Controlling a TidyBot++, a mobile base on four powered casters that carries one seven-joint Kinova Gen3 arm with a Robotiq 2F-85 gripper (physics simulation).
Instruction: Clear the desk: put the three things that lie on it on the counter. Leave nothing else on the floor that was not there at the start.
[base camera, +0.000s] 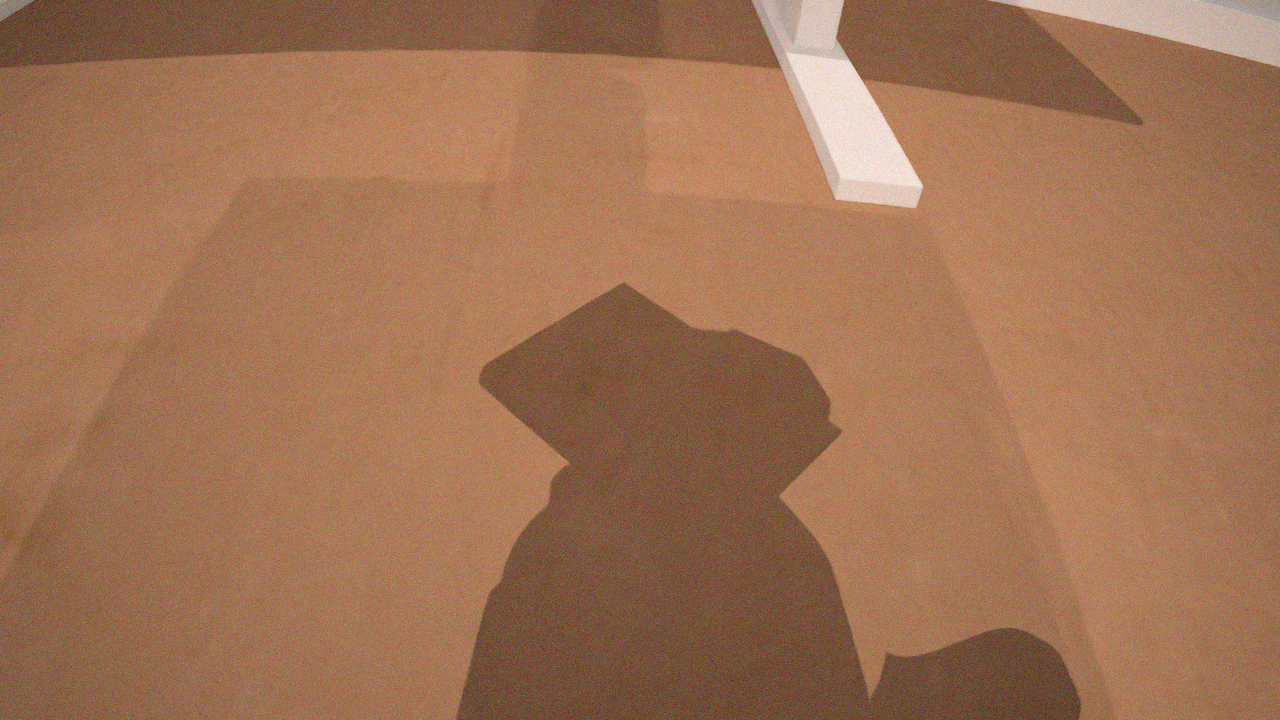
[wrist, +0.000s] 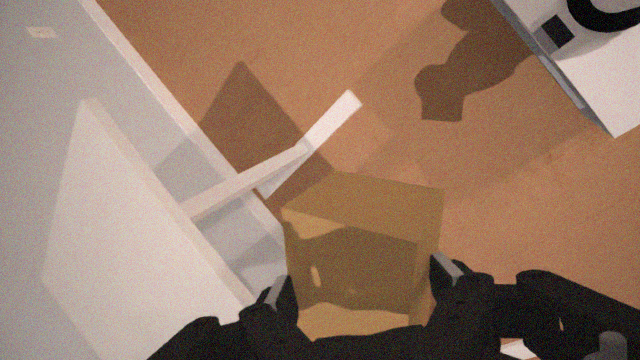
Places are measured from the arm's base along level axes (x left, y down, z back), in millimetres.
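Where they show: gripper, fingertip midpoint: (wrist: 361, 283).
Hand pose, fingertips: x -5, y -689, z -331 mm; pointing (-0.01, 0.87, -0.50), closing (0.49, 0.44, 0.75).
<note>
After its pixels a point has its place.
My gripper (wrist: 361, 283) @[y -689, x -5, z -331 mm] is shut on a tan-yellow box (wrist: 365, 205) @[y -690, x -36, z -300 mm], which sits between its two fingertips at the bottom middle of the wrist view. The box is held up in the air, above the floor and beside the desk. The white desk (wrist: 130, 240) @[y -553, x -190, z -790 mm] is at the left of the wrist view; the part of its top that shows bears no things. Its white foot (base camera: 863, 134) (wrist: 335, 117) shows at the upper right of the base camera view. The gripper and the box do not show in the base camera view. The counter cannot be made out in either view.
The robot's base (wrist: 600, 85) @[y 14, x 140, z -115 mm], white with black marks, is at the upper right of the wrist view. A grey wall (wrist: 30, 125) @[y -291, x -946, z -1480 mm] with a white skirting board (wrist: 165, 100) @[y 332, x -930, z -1467 mm] runs behind the desk. The brown floor (base camera: 313, 447) @[y 397, x 158, z -375 mm] carries the robot's shadow.
</note>
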